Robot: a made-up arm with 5 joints.
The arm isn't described. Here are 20 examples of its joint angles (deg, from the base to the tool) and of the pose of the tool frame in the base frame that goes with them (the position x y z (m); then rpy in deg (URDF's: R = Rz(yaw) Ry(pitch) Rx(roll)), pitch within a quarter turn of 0, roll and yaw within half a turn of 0).
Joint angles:
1: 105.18 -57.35 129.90 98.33 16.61
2: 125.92 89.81 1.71 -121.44 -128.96
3: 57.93 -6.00 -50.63 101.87 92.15
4: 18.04 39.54 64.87 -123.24 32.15
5: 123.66 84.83 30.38 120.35 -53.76
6: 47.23 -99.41 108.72 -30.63 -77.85
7: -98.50 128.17 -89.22 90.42 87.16
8: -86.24 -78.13 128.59 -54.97 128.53
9: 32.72 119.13 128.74 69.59 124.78
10: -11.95 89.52 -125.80 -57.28 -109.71
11: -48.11 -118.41 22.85 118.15 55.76
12: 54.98 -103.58 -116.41 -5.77 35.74
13: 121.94 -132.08 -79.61 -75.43 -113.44
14: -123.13 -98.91 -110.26 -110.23 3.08
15: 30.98 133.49 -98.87 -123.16 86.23
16: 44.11 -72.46 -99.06 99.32 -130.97
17: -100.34 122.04 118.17 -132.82 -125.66
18: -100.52 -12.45 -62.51 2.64 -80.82
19: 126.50 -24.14 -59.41 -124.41 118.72
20: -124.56 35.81 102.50 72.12 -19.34
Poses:
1: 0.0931 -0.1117 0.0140 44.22 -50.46 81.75
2: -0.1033 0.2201 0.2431 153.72 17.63 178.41
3: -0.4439 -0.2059 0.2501 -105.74 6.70 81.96
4: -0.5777 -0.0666 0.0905 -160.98 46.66 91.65
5: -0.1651 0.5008 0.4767 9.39 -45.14 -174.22
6: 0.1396 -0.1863 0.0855 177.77 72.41 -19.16
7: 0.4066 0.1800 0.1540 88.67 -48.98 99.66
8: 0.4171 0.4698 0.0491 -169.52 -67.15 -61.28
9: -0.0342 -0.2382 0.1900 138.34 24.09 170.42
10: 0.0643 -0.3030 0.1919 2.02 60.20 66.10
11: 0.4744 0.0216 -0.1297 119.82 9.72 166.77
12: 0.1643 -0.1998 0.4059 -120.57 56.98 3.30
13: -0.3583 -0.0092 0.2618 92.44 -23.48 74.78
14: -0.0920 0.4677 0.5703 -105.89 -12.32 102.61
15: -0.5521 -0.1723 0.5721 -44.79 -48.51 -47.59
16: 0.0267 -0.5984 0.0389 83.41 -30.00 -29.14
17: 0.3129 -0.0162 0.3989 39.06 -32.61 102.67
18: 0.5145 0.1988 0.0375 6.58 -12.23 81.76
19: -0.4116 0.1096 -0.3478 110.25 -6.29 10.33
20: 0.1917 -0.2576 0.2544 -64.60 -72.57 79.72
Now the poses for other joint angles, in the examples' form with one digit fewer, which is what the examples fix.
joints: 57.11 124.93 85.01 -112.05 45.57
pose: -0.220 0.055 0.807 -81.3 11.1 103.6
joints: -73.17 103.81 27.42 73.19 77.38
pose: 0.383 0.102 0.395 26.0 32.7 157.5
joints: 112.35 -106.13 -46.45 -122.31 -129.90
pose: -0.298 -0.217 0.228 26.7 -37.6 88.4
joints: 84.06 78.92 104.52 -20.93 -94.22
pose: -0.024 0.051 0.302 40.8 -69.3 32.2
